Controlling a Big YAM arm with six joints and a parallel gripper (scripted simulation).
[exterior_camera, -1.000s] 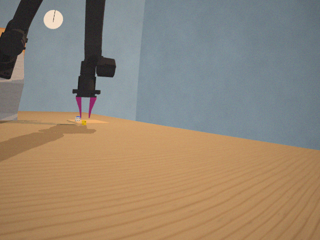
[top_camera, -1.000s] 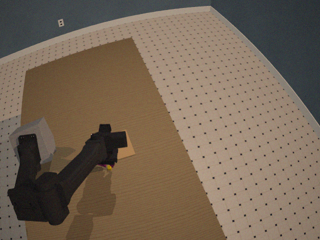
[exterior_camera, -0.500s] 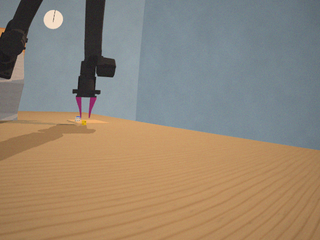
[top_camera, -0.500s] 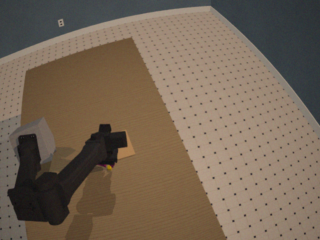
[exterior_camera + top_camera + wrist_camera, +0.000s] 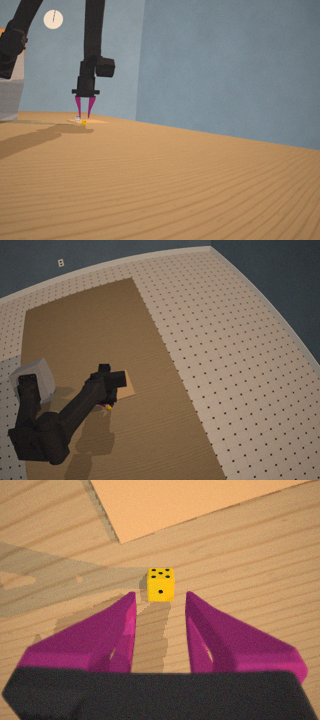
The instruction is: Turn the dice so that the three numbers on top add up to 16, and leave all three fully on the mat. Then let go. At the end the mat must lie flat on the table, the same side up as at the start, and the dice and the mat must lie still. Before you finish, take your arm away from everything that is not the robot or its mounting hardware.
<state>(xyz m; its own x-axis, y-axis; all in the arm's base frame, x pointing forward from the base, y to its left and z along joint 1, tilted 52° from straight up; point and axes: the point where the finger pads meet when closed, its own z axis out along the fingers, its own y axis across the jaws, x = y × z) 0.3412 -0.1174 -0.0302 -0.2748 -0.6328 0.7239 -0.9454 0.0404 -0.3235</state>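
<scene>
My hand is 30 mm above the yellow die. Also, from my hand: mat (50 mm ahead, 110 mm to the left, 30 mm below); white die (100 mm to the left, 20 mm below); blue die (40 mm ahead, 210 mm to the left, 30 mm below).
</scene>
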